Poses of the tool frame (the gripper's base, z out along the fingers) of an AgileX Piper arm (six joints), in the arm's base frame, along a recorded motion.
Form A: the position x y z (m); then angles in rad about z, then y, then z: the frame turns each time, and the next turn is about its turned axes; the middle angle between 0 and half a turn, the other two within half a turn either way.
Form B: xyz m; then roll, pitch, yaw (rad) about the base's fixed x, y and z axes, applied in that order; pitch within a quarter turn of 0, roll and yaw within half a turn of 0. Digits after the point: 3 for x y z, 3 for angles.
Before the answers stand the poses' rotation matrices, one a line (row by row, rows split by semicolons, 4 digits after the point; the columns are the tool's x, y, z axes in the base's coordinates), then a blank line. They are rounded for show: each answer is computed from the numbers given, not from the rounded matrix.
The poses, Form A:
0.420, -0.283, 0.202, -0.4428, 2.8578, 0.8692
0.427, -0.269, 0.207, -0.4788, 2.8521, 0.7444
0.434, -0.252, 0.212, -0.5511, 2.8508, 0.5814
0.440, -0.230, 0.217, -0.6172, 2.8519, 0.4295
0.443, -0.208, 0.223, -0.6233, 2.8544, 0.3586
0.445, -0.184, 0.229, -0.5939, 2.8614, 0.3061
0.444, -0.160, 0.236, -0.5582, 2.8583, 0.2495
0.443, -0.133, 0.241, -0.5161, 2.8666, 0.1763
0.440, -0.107, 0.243, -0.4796, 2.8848, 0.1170
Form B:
-0.2326 0.9391 0.2530; 0.9556 0.2690 -0.1200; -0.1807 0.2139 -0.9600
-0.3135 0.9152 0.2534; 0.9261 0.3536 -0.1315; -0.2100 0.1934 -0.9584
-0.3945 0.8858 0.2443; 0.8871 0.4365 -0.1501; -0.2396 0.1575 -0.9580
-0.4695 0.8516 0.2330; 0.8439 0.5105 -0.1653; -0.2597 0.1190 -0.9583
-0.5243 0.8199 0.2300; 0.8092 0.5638 -0.1653; -0.2652 0.0994 -0.9590
-0.5908 0.7736 0.2292; 0.7625 0.6282 -0.1548; -0.2637 0.0833 -0.9610
-0.6584 0.7144 0.2371; 0.7022 0.6964 -0.1480; -0.2709 0.0690 -0.9601
-0.7375 0.6327 0.2362; 0.6201 0.7730 -0.1340; -0.2673 0.0476 -0.9624
-0.7984 0.5584 0.2253; 0.5468 0.8290 -0.1172; -0.2522 0.0296 -0.9672

0.420, -0.283, 0.202, 2.922, 0.182, 1.810
0.427, -0.269, 0.207, 2.942, 0.212, 1.897
0.434, -0.252, 0.212, 2.979, 0.242, 1.989
0.440, -0.230, 0.217, 3.018, 0.263, 2.079
0.443, -0.208, 0.223, 3.038, 0.268, 2.146
0.445, -0.184, 0.229, 3.055, 0.267, 2.230
0.444, -0.160, 0.236, 3.070, 0.274, 2.324
0.443, -0.133, 0.241, 3.092, 0.271, 2.442
0.440, -0.107, 0.243, 3.111, 0.255, 2.541

